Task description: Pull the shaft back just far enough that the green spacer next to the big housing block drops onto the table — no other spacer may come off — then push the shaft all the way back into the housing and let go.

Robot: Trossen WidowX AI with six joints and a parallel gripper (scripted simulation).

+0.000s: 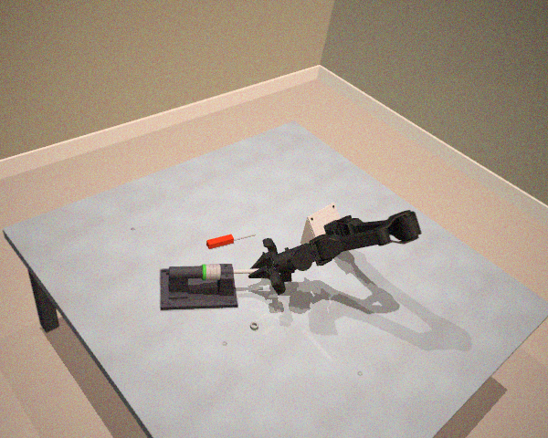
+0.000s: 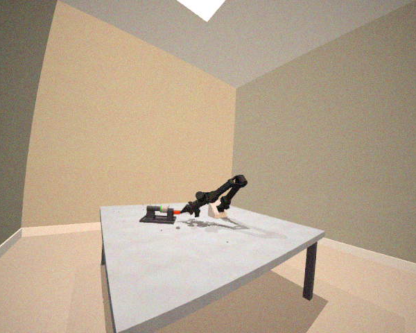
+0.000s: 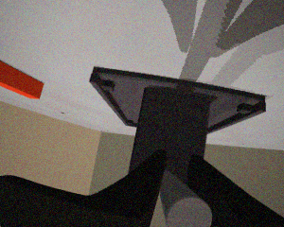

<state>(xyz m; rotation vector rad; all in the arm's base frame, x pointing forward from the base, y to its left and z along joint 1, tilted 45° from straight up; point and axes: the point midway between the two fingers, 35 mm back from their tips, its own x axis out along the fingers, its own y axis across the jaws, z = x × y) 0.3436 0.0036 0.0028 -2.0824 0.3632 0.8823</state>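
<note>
The thin grey shaft is 4 cm ahead of my gripper tip, 3 cm to the right of it and 2 cm above it. Also, from my gripper tip: green spacer: 12 cm ahead, 7 cm to the right, 2 cm above.
</note>
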